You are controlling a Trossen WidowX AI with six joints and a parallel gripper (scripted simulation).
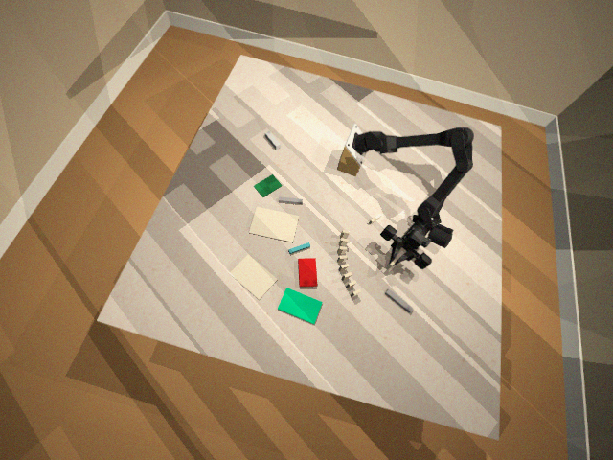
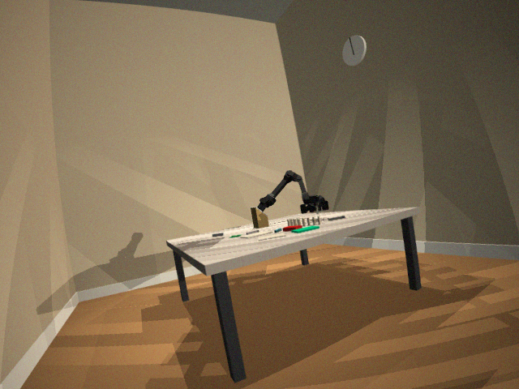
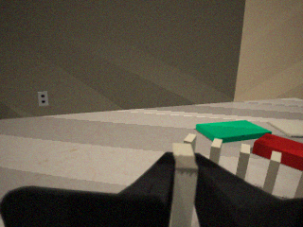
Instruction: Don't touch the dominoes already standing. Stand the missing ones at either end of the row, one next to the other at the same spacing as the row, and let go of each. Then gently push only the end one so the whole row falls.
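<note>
The grey bar lies 90 mm ahead of my gripper tip, 80 mm below it and 70 mm to the left of it. From my gripper tip the other things lie so: red block (260 mm to the right, 80 mm below, 70 mm ahead); then teal bar (310 mm to the right, 80 mm below, 10 mm behind); then bright green card (260 mm to the right, 190 mm ahead, 90 mm below).
</note>
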